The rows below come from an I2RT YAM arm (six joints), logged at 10 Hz.
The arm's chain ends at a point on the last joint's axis. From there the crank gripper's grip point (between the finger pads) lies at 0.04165 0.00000 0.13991 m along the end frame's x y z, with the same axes.
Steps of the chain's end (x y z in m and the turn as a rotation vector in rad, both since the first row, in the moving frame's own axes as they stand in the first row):
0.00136 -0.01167 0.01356 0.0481 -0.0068 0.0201
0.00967 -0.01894 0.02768 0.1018 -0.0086 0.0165
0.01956 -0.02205 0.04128 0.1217 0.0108 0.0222
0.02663 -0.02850 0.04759 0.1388 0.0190 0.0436
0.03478 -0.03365 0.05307 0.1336 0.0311 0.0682
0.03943 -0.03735 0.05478 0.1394 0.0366 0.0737
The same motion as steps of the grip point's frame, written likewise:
0.00047 -0.01758 0.01370 0.0481 -0.0068 0.0201
0.00858 -0.03250 0.02734 0.1018 -0.0086 0.0165
0.02124 -0.03807 0.03984 0.1217 0.0108 0.0222
0.02965 -0.04593 0.04556 0.1388 0.0190 0.0436
0.03963 -0.04921 0.05066 0.1336 0.0311 0.0682
0.04510 -0.05342 0.05203 0.1394 0.0366 0.0737

